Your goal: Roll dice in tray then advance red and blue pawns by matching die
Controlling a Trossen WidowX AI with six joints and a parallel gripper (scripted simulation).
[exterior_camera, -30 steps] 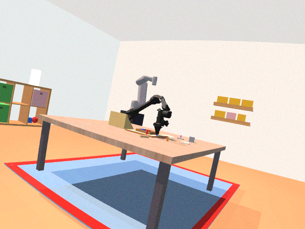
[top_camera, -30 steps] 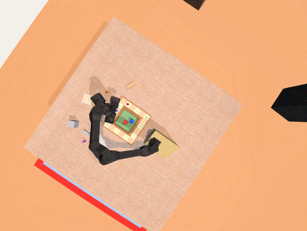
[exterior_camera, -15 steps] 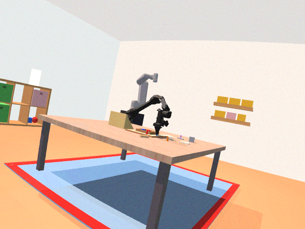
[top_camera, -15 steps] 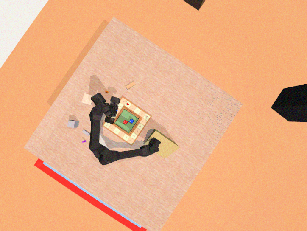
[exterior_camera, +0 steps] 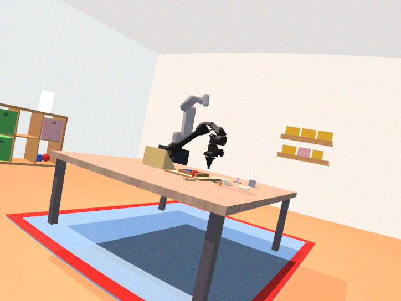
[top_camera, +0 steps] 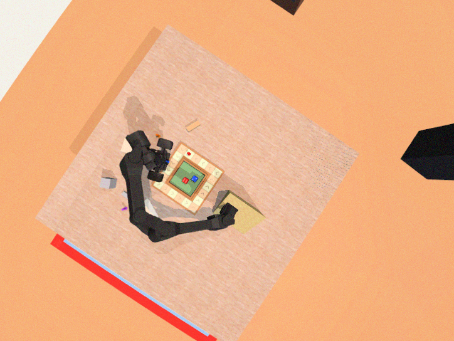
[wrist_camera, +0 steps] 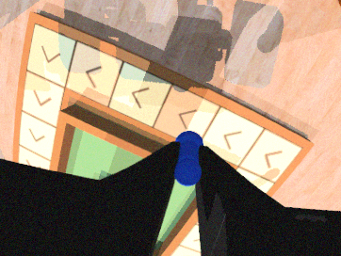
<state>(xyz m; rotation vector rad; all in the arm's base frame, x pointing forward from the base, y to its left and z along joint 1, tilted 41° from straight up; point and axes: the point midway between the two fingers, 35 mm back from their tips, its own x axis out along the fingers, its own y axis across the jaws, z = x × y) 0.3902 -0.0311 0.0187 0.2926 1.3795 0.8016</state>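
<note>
Right now my gripper tip is 90 mm to the left of the red pawn, 60 mm above it and 50 mm past it. Also, from my gripper tip: green tray (120 mm behind, 80 mm below, 20 mm to the left); blue pawn (10 mm above); orange pawn (150 mm ahead, 70 mm to the right, 70 mm below).
</note>
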